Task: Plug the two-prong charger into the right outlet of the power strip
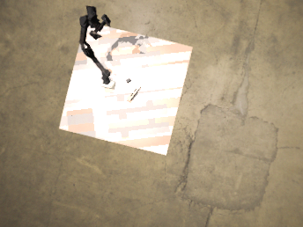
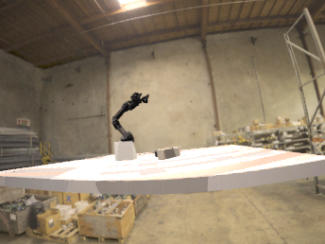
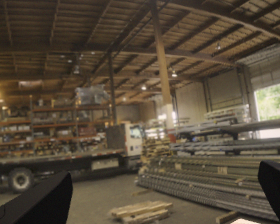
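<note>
Right now the two-prong charger is 140 mm ahead of my gripper tip, 210 mm to the right of it and 510 mm below it.
</note>
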